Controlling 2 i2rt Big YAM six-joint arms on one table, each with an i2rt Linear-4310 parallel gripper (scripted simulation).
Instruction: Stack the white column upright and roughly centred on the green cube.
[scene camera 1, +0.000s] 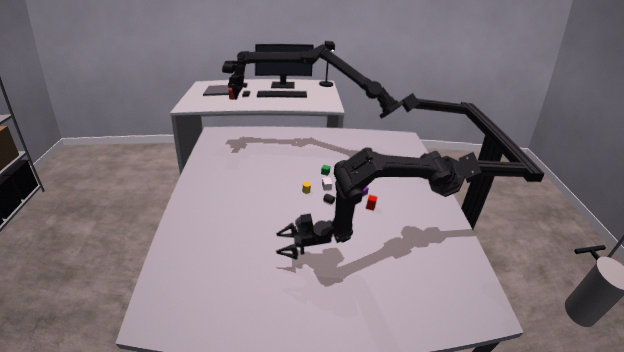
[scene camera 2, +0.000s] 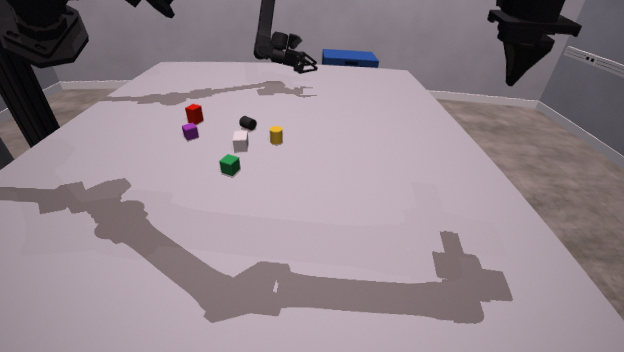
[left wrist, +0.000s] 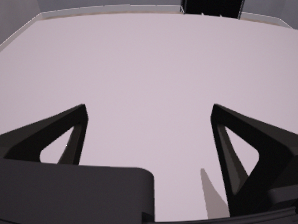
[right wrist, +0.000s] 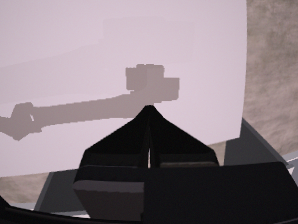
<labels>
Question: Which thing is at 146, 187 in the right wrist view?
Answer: My right gripper.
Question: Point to my left gripper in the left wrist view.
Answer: At 149, 111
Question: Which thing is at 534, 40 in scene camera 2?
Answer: My right gripper.
</labels>
